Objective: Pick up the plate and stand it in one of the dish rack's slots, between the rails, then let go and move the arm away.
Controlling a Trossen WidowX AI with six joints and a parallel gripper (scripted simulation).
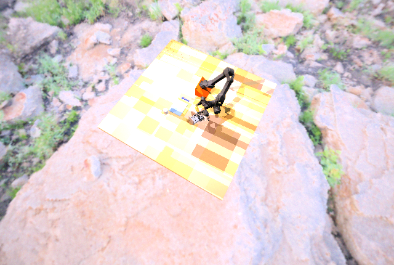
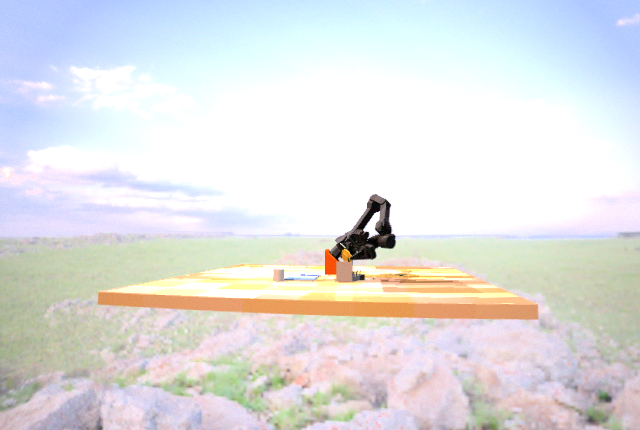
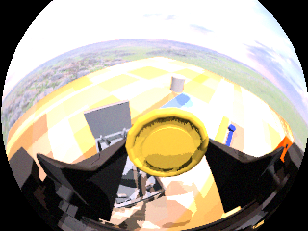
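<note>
Right now my gripper tip is 50 mm short of the dish rack, 30 mm to the right of it and 60 mm above it. Also, from my gripper tip: yellow plate: 10 mm to the left; pale cup: 120 mm ahead, 260 mm to the right, 60 mm below; light blue mat: 20 mm ahead, 190 mm to the right, 90 mm below.
</note>
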